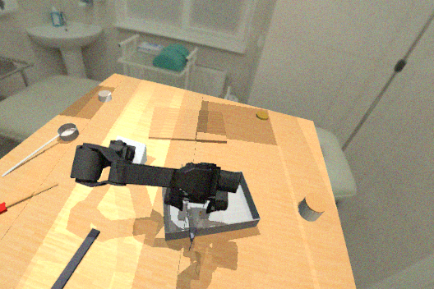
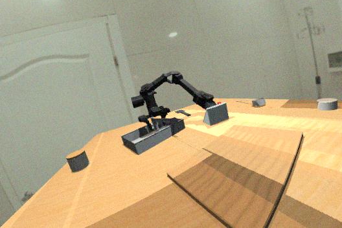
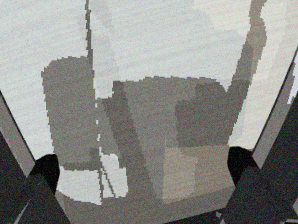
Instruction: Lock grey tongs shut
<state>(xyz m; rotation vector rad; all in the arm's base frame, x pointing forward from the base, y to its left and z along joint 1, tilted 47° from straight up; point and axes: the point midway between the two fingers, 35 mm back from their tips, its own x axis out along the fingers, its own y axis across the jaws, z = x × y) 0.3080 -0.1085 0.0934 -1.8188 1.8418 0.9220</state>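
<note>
The roasting tin lies 50 mm to the left of my gripper tip and 40 mm ahead of it. Also, from my gripper tip: wooden board 460 mm to the left, 150 mm behind, 20 mm below; red-handled tool 560 mm behind, 130 mm to the right, 20 mm below; dark flat bar 320 mm to the right, 280 mm behind, 30 mm below.
</note>
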